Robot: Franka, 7 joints.
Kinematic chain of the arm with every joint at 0, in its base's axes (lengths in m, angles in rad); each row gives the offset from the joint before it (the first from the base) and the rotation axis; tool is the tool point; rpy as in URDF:
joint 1: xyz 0 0 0.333 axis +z
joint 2: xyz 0 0 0 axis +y
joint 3: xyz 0 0 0.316 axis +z
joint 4: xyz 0.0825 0 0 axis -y
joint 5: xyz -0.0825 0 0.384 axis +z
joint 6: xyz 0 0 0 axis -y
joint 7: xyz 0.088 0 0 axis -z
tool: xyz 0 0 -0.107 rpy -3.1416 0 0
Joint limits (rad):
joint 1: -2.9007..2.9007
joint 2: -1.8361..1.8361
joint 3: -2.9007..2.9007
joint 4: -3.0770..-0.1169
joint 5: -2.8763..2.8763
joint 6: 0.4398..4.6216
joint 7: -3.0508..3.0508
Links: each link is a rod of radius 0.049 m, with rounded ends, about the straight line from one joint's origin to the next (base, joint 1, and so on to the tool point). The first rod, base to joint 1, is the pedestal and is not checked.
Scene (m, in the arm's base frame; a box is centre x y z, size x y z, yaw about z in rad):
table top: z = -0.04
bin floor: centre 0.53 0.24 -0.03 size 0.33 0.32 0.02 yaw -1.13
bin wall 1: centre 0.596 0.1 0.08 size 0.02 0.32 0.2 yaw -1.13
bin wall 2: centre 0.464 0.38 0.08 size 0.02 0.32 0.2 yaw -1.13
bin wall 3: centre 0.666 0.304 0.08 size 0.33 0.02 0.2 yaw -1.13
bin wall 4: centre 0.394 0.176 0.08 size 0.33 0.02 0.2 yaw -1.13
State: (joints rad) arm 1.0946 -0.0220 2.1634 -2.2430 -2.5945 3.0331 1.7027
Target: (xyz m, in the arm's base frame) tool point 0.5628 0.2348 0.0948
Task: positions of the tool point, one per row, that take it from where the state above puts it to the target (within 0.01 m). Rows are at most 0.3 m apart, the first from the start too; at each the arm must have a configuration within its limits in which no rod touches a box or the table.
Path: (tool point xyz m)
1: -0.4839 0.1462 0.3841
2: -0.3684 0.3725 0.4077
3: -0.1510 0.5229 0.4119
4: 0.1198 0.5541 0.3968
5: 0.3790 0.4515 0.3653
6: 0.5628 0.2348 0.3240
7: 0.5759 0.2339 0.2143
8: 0.5628 0.2348 0.0948

